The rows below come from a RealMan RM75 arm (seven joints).
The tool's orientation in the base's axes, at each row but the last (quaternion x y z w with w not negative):
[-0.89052 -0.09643 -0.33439 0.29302]
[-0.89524 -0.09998 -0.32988 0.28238]
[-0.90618 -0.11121 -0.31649 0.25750]
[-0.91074 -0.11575 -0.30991 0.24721]
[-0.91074 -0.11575 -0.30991 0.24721]
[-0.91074 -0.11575 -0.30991 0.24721]
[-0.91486 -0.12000 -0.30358 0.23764]
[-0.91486 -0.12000 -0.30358 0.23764]
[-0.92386 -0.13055 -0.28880 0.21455]
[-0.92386 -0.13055 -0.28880 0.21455]
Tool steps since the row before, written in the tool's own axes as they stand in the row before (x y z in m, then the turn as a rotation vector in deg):
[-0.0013 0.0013 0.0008 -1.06 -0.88 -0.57]
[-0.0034 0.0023 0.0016 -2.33 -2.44 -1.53]
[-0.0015 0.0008 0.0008 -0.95 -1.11 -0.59]
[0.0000 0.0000 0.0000 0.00 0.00 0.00]
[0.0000 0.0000 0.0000 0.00 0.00 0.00]
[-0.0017 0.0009 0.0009 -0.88 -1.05 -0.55]
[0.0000 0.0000 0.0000 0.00 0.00 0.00]
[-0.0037 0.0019 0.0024 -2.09 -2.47 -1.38]
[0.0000 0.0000 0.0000 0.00 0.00 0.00]
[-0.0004 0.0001 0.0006 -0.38 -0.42 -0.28]
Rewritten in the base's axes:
[-0.0001 -0.0006 -0.0019 -1.43 0.40 0.06]
[-0.0009 -0.0009 -0.0042 -3.48 1.14 0.52]
[-0.0005 -0.0003 -0.0018 -1.45 0.58 0.23]
[0.0000 0.0000 0.0000 0.00 0.00 0.00]
[0.0000 0.0000 0.0000 0.00 0.00 0.00]
[-0.0005 -0.0004 -0.0020 -1.35 0.56 0.23]
[0.0000 0.0000 0.0000 0.00 0.00 0.00]
[-0.0010 -0.0007 -0.0046 -3.23 1.26 0.58]
[0.0000 0.0000 0.0000 0.00 0.00 0.00]
[0.0000 0.0001 -0.0007 -0.59 0.19 0.12]

